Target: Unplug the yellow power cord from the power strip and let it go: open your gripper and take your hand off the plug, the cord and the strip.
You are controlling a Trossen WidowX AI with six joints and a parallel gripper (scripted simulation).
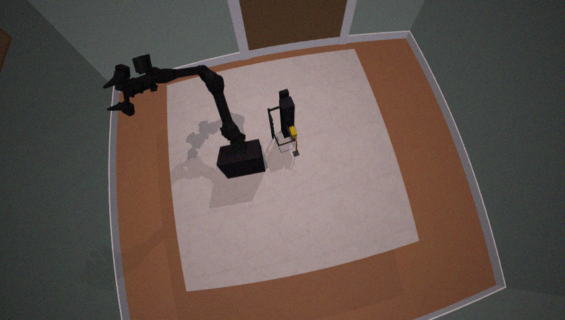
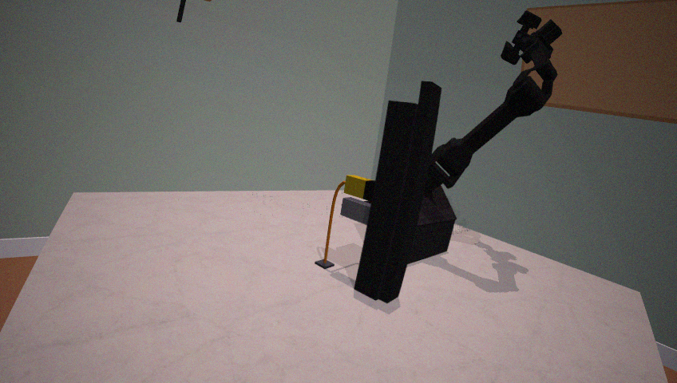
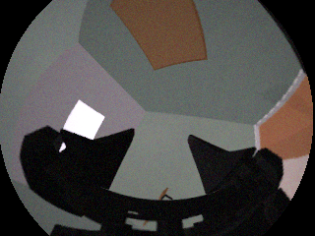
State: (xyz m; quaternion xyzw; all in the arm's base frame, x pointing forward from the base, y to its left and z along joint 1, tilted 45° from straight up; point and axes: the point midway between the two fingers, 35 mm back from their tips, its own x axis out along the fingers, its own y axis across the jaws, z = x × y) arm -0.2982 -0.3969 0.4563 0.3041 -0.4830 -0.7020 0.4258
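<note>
Now: the yellow plug 640 mm ahead of my gripper tip, 60 mm to the left of it and 580 mm below it.
</note>
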